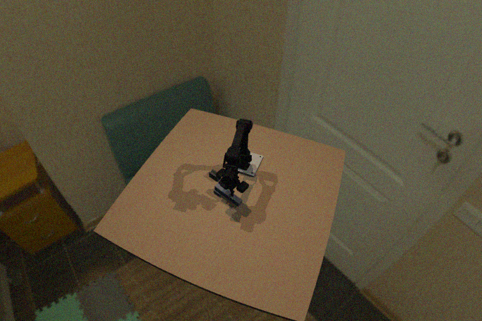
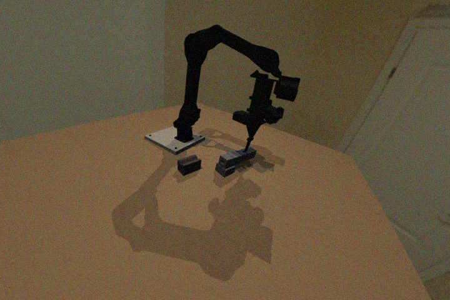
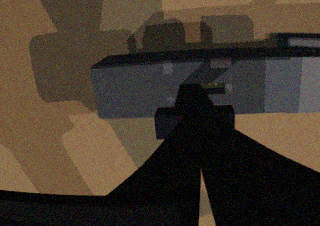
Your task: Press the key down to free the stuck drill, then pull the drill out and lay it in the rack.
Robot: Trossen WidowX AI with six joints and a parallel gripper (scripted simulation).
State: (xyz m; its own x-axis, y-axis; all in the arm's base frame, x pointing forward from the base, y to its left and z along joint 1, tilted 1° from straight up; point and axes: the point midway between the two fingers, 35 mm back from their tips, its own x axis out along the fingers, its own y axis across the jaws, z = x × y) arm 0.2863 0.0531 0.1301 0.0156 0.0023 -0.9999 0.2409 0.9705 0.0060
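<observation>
Now: the small dark key 30 mm below my gripper tip. From my gripper tip the other things lie so: dark block (130 mm behind, 180 mm to the right, 100 mm below); then drill (20 mm behind, 60 mm to the right, 70 mm below).
</observation>
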